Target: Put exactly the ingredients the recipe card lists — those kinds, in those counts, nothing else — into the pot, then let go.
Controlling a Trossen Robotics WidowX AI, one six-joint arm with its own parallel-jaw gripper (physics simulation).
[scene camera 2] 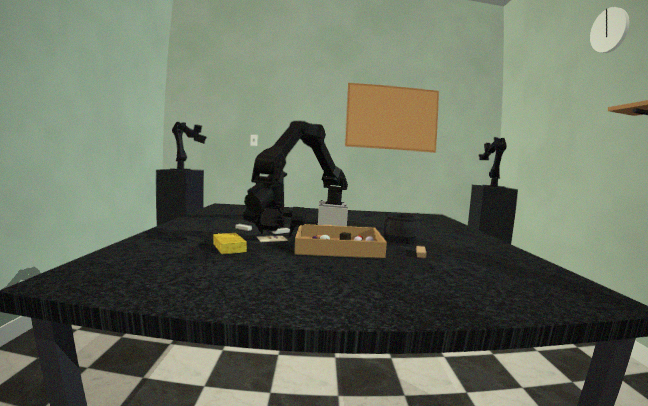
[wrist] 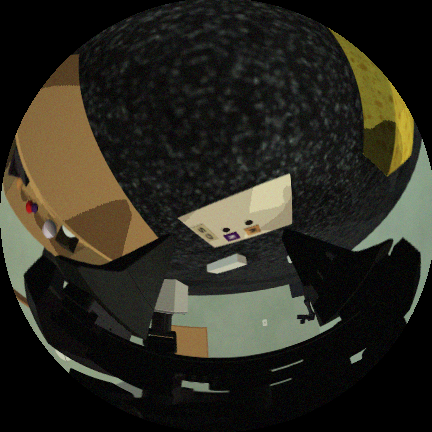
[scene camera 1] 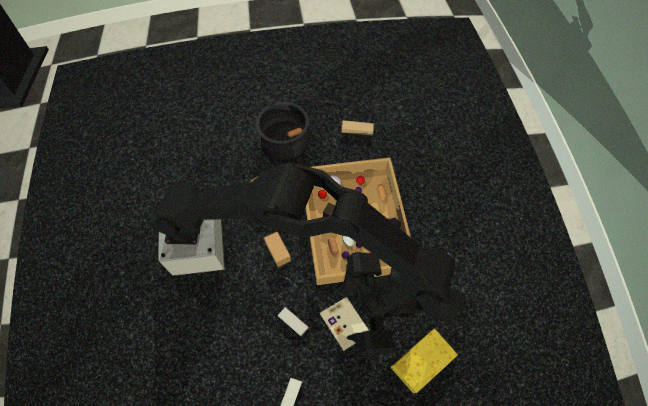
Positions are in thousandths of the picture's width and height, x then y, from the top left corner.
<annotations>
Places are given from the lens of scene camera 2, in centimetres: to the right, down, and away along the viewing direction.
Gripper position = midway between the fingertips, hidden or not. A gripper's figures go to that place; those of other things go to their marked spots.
gripper (scene camera 2: 427, 578): -15, 10, 101
dark pot (scene camera 2: 618, 563): 25, 8, 103
</annotations>
